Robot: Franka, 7 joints.
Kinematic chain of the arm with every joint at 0, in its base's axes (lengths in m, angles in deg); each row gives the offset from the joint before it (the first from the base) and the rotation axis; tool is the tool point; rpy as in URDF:
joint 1: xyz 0 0 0.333 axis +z
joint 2: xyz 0 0 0 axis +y
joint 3: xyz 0 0 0.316 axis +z
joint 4: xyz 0.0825 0 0 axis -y
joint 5: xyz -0.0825 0 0.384 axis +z
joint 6: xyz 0 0 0 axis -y
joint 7: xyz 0.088 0 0 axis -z
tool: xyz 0 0 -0.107 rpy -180 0 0
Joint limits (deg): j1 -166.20..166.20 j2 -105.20..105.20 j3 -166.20..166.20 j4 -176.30..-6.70 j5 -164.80..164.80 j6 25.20..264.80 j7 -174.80..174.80
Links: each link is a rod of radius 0.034 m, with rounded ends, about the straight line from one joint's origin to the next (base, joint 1, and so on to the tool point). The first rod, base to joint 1, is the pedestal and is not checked.
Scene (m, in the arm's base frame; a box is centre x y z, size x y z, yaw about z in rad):
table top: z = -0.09
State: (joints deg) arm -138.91 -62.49 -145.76 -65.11 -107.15 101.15 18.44
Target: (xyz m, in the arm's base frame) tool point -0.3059 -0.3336 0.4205
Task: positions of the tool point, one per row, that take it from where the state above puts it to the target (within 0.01 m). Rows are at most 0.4 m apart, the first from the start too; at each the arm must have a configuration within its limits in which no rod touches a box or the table.
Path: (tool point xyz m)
1: 0.0983 0.7417 0.2021
2: -0.2446 0.6651 0.2218
3: -0.4959 0.4388 0.2720
4: -0.5887 0.1340 0.3347
5: -0.5099 -0.1520 0.3900
6: -0.3059 -0.3336 0.4205

